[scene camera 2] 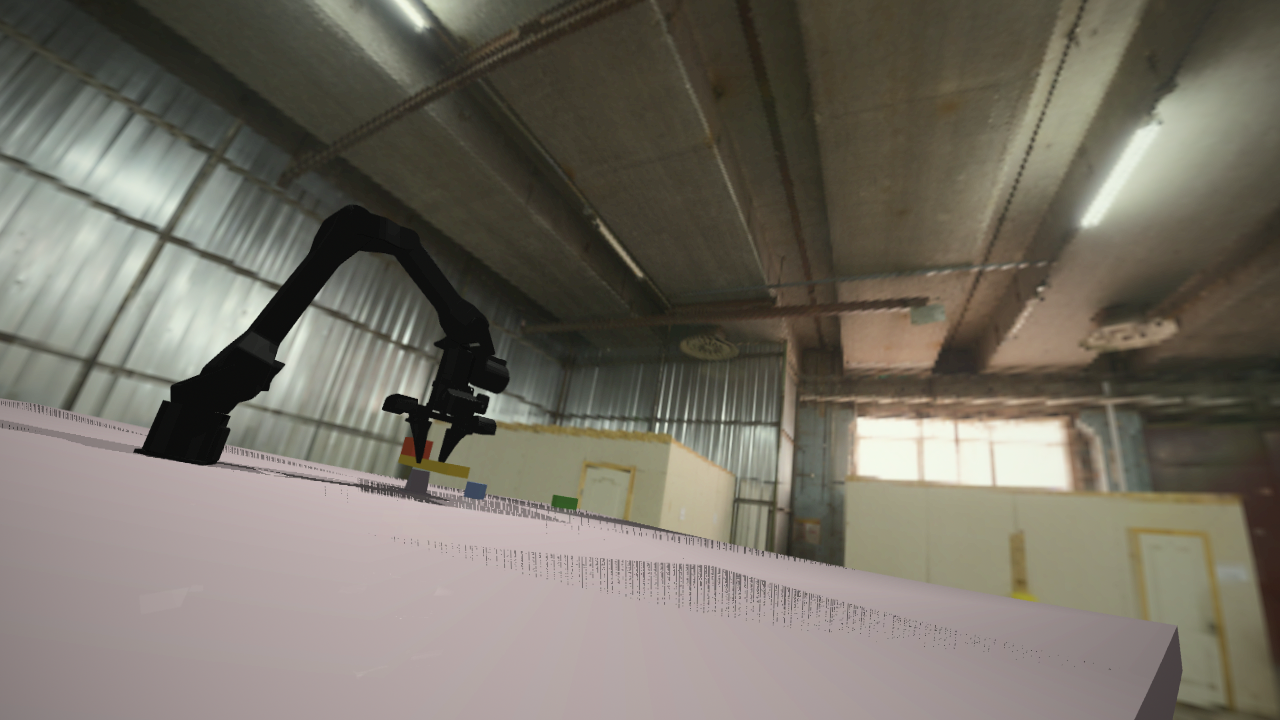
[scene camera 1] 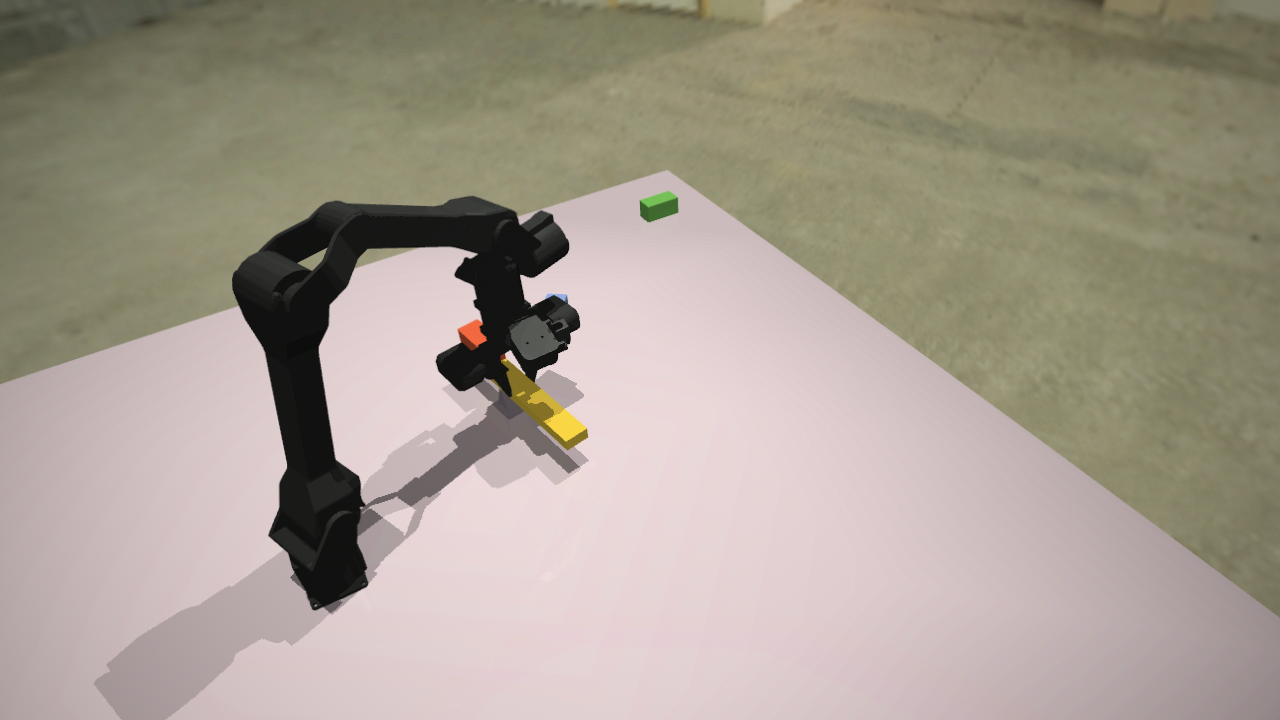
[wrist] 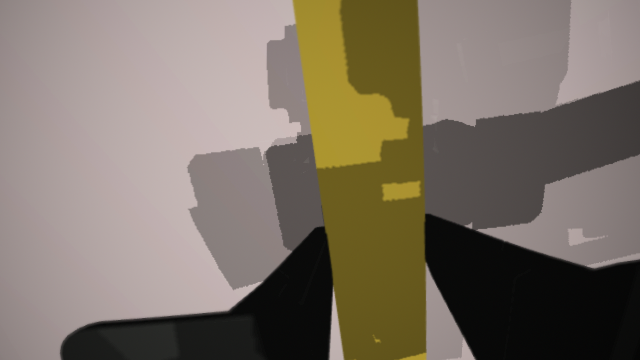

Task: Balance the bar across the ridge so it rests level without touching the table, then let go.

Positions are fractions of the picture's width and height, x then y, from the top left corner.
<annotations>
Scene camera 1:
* my gripper: 0.41, 0.54
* yellow bar: 0.43, 0.58
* green block: 0.52, 0.28
</annotations>
